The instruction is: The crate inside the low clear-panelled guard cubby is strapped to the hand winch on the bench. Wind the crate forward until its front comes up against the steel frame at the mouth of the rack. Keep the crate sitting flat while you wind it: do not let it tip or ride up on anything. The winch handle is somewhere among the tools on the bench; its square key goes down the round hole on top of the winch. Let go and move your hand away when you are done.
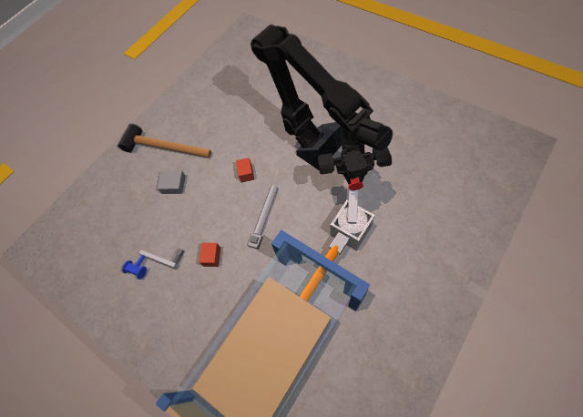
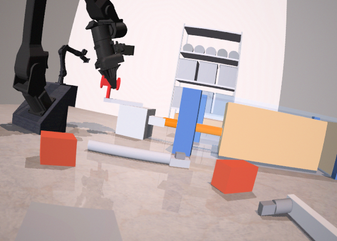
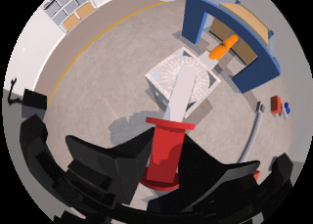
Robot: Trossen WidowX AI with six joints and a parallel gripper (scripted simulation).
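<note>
Right now the crank handle is 2 cm ahead of my gripper tip, 1 cm to the left of it and 3 cm below it. From my gripper tip the other things lie so: frame: 23 cm ahead, 6 cm to the left, 3 cm below; red knob: 1 cm behind, 1 cm to the right; grey winch: 6 cm ahead, 4 cm to the left, 10 cm below.
</note>
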